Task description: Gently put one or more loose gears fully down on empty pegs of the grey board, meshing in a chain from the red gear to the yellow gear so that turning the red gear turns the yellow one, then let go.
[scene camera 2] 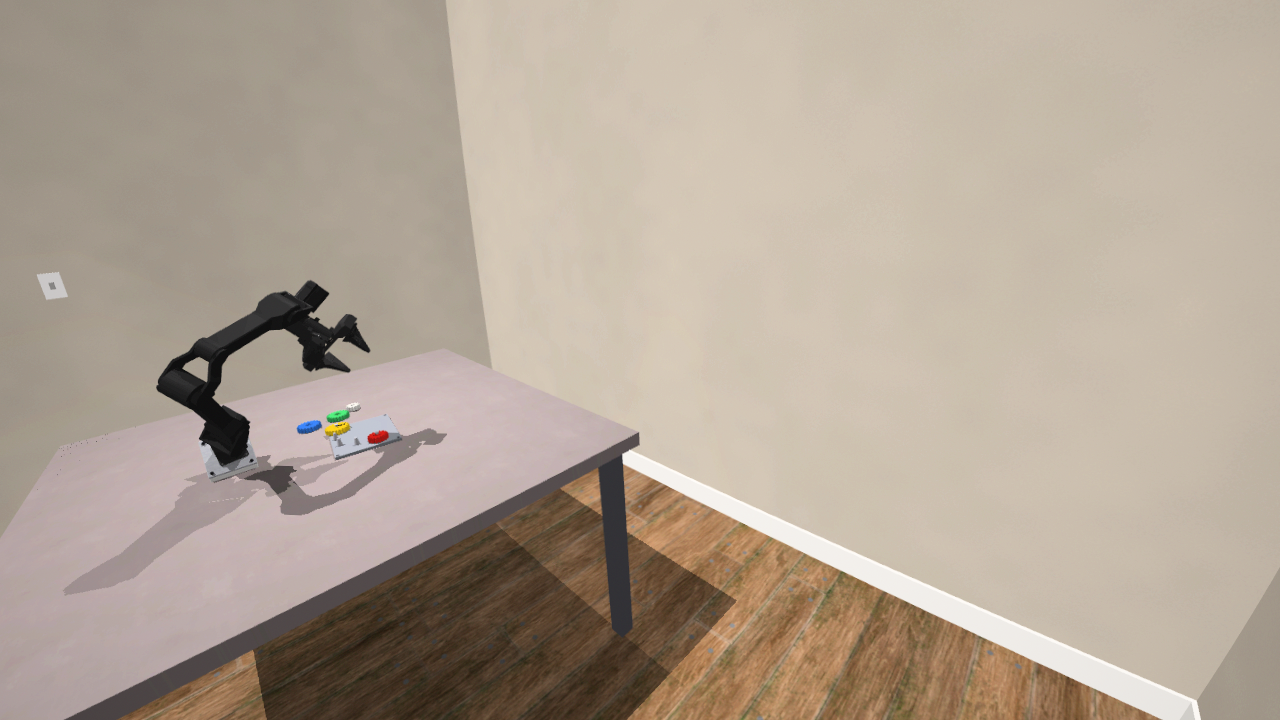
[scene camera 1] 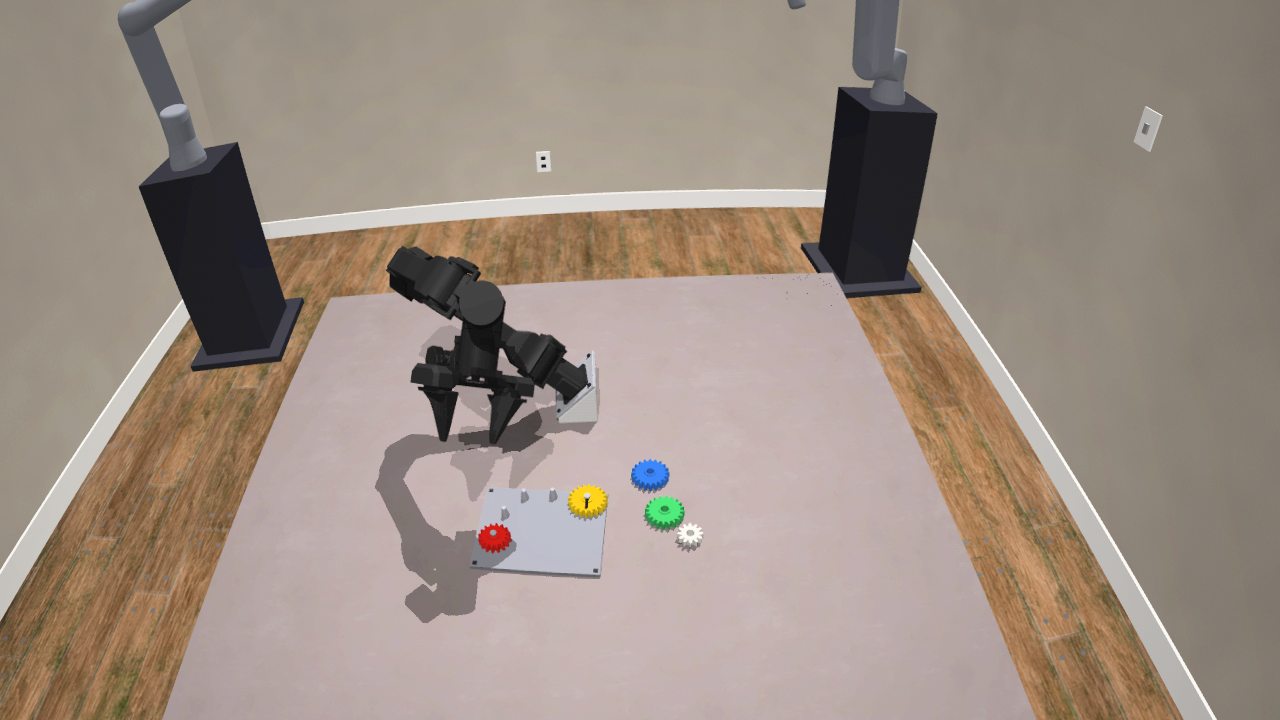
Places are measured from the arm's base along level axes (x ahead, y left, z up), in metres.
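Pixels of known places: gripper, fingertip midpoint: [scene camera 2: 359, 361] [scene camera 1: 468, 442]; arm's base, link origin: [scene camera 2: 230, 450] [scene camera 1: 575, 384].
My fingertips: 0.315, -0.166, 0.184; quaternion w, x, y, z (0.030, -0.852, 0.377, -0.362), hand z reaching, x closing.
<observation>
Ahead of a thing's pixels: the offset from my fingertips to its top centre, as dx, dy, dz. Level surfaces: height alone.
The grey board @(-0.020, +0.079, -0.208) [scene camera 1: 554, 550] [scene camera 2: 366, 446] lies flat on the table. The red gear @(-0.001, +0.002, -0.213) [scene camera 1: 494, 538] [scene camera 2: 377, 437] sits on it at the left in scene camera 1, and the yellow gear @(-0.060, +0.161, -0.213) [scene camera 1: 587, 501] [scene camera 2: 337, 429] at its back right corner. Three bare pegs stand between them, one of them a peg @(-0.086, +0.056, -0.209) [scene camera 1: 523, 496] near the back edge. The blue gear @(-0.110, +0.275, -0.221) [scene camera 1: 649, 474] [scene camera 2: 308, 427], green gear @(-0.022, +0.285, -0.221) [scene camera 1: 664, 512] [scene camera 2: 337, 416] and small white gear @(+0.035, +0.317, -0.221) [scene camera 1: 689, 535] [scene camera 2: 353, 406] lie loose beside the board. My gripper [scene camera 1: 468, 440] [scene camera 2: 358, 360] is open and empty, raised above the table, apart from the gears.
The arm's base plate [scene camera 1: 586, 408] [scene camera 2: 215, 469] stands on the table @(dz -0.239) [scene camera 1: 760, 626] [scene camera 2: 501, 420] behind the board in scene camera 1. Two dark pedestals [scene camera 1: 219, 259] [scene camera 1: 872, 188] carrying grey arms stand beyond the table. The arm's shadow falls across the board's left part.
</observation>
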